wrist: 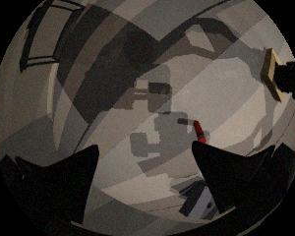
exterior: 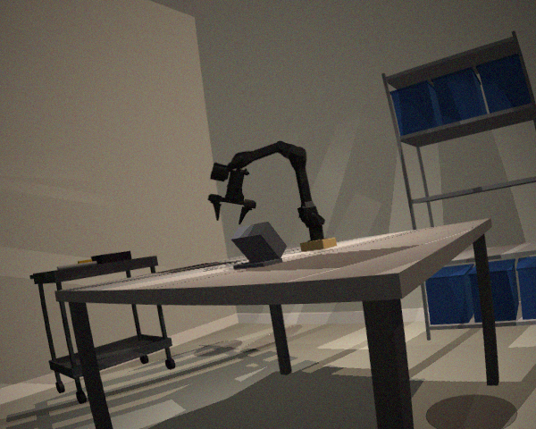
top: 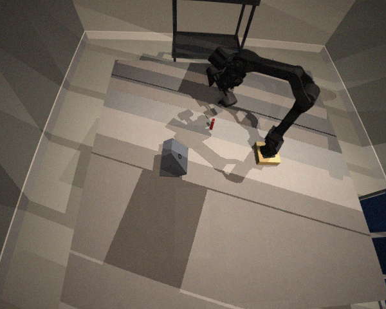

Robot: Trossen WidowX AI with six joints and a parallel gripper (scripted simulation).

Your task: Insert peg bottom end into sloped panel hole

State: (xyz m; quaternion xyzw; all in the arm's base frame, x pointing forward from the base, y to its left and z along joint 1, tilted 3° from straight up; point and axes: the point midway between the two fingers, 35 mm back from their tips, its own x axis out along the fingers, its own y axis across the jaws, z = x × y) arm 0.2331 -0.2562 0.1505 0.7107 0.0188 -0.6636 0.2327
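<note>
The red peg is 110 mm below my gripper tip, 80 mm to the left of it and 10 mm ahead of it. Round my gripper tip: grey-blue panel block 260 mm to the left, 220 mm ahead, 90 mm below.
</note>
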